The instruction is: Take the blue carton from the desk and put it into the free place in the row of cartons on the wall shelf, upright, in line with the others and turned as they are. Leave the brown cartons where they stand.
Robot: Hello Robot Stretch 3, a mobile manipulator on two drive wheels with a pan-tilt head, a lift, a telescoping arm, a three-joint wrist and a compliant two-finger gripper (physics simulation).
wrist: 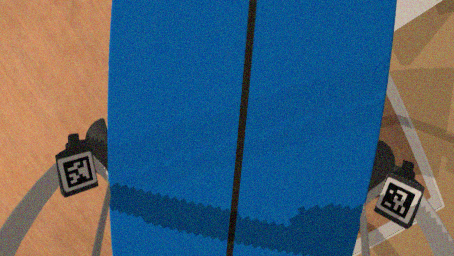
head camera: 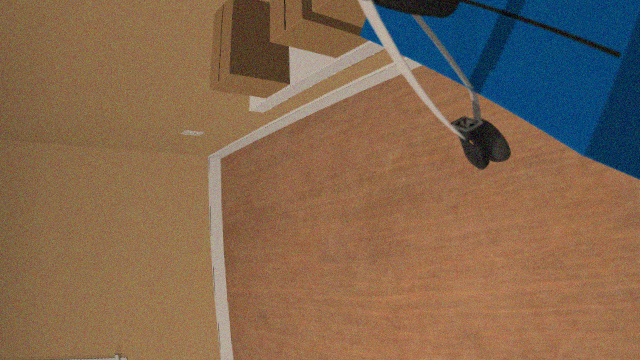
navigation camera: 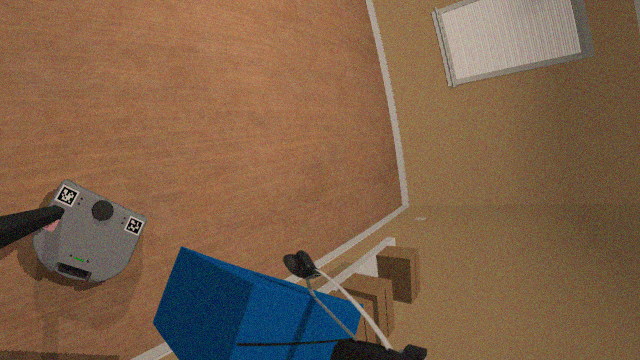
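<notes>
The blue carton is held in the air, over the floor and beside the shelf row in these views. Its face with a dark line is towards the wrist. My gripper is shut on it, one fingertip at each side; in the head and navigation views one fingertip shows beside the carton. The wall shelf is white. A brown end carton and another brown carton stand on it with bare shelf between them. The blue carton and the view edges hide the rest of the row.
My base stands on the wooden floor, left in the navigation view. The mast rises beside it. A pale ribbed panel is on the wall. White skirting runs along the walls, with a corner near the shelf end.
</notes>
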